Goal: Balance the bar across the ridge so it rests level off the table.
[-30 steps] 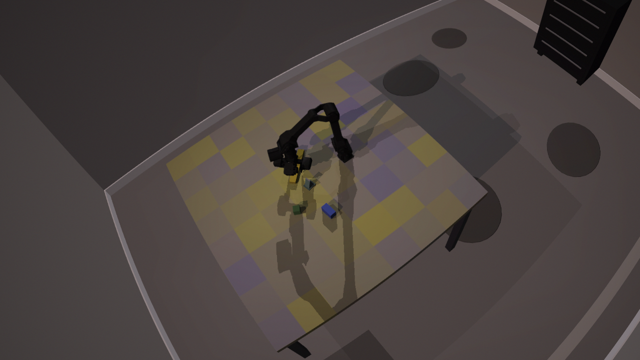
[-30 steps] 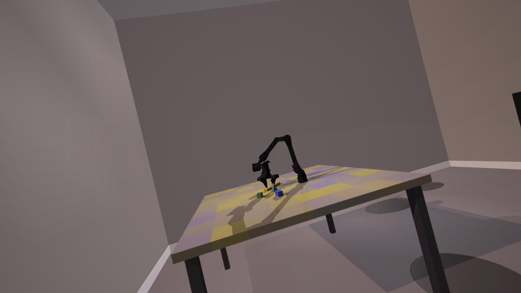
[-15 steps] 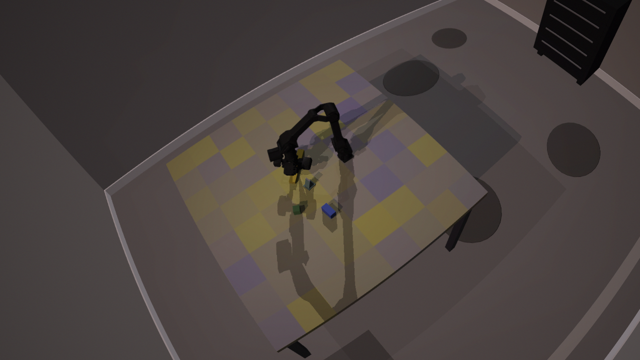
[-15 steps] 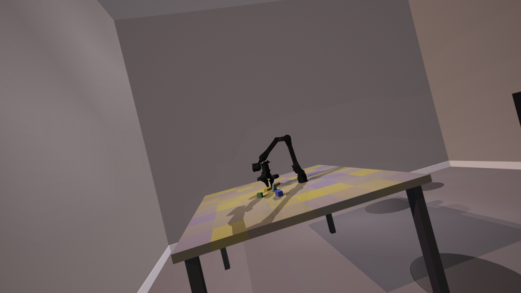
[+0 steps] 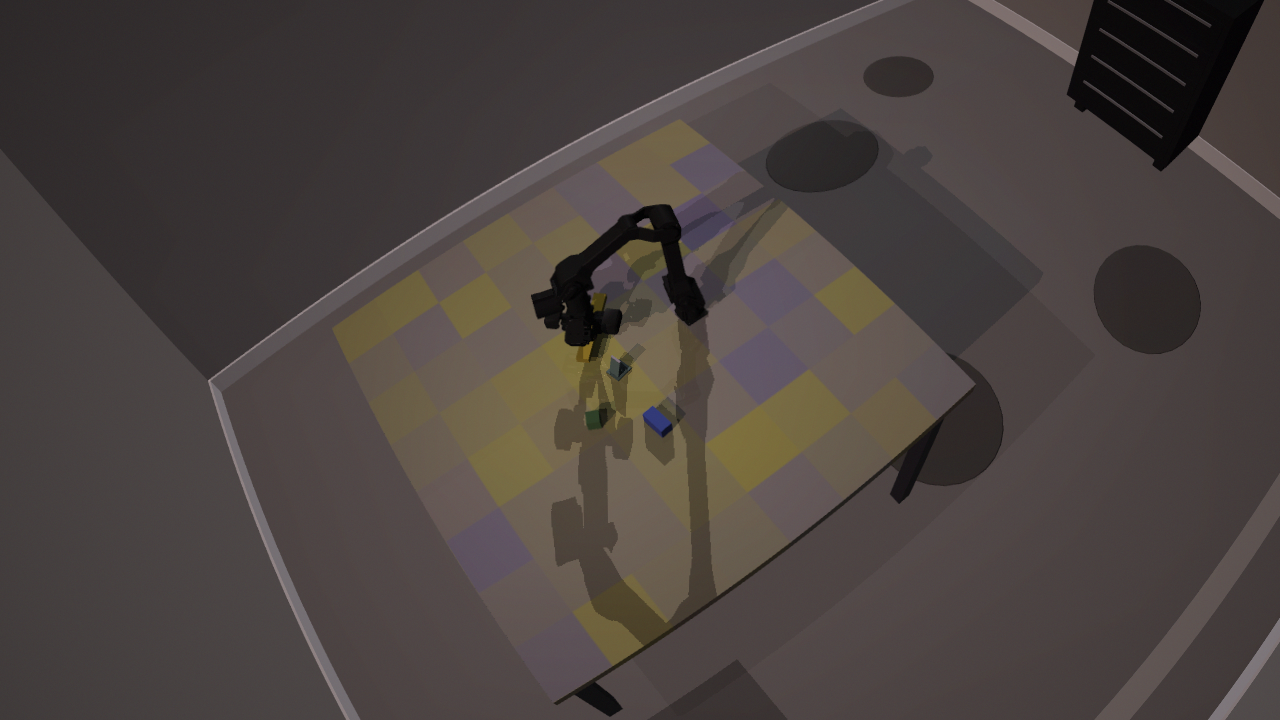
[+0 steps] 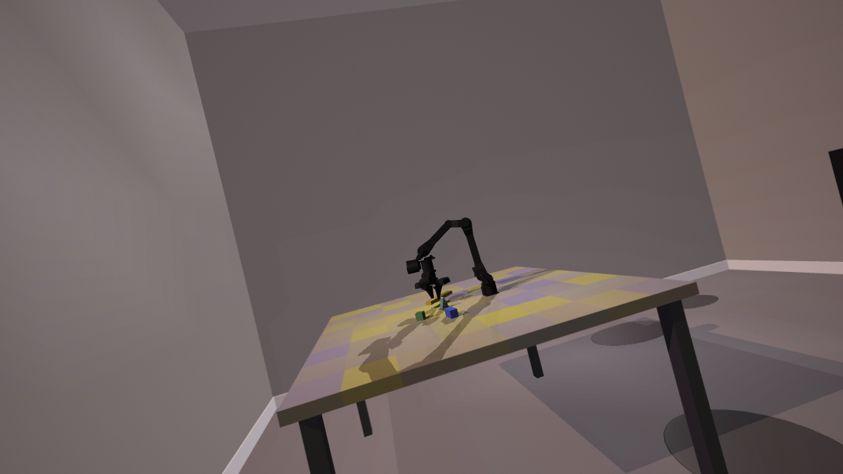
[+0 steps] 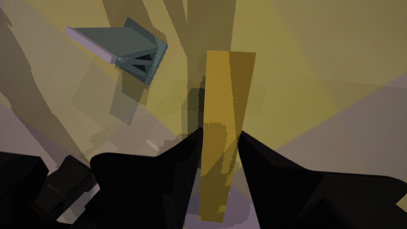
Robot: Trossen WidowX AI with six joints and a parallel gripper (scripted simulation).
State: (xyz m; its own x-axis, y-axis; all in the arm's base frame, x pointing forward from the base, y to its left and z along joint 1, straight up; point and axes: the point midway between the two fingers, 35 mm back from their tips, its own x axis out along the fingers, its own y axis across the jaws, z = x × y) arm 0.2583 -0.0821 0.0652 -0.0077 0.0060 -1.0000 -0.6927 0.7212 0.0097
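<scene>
Right now the green block is 20 cm to the left of my gripper tip, 12 cm ahead of it and 1 cm below it. The rest, counted from my gripper tip: yellow bar 2 cm to the right, 2 cm behind; then blue block 30 cm to the left, 1 cm below.
</scene>
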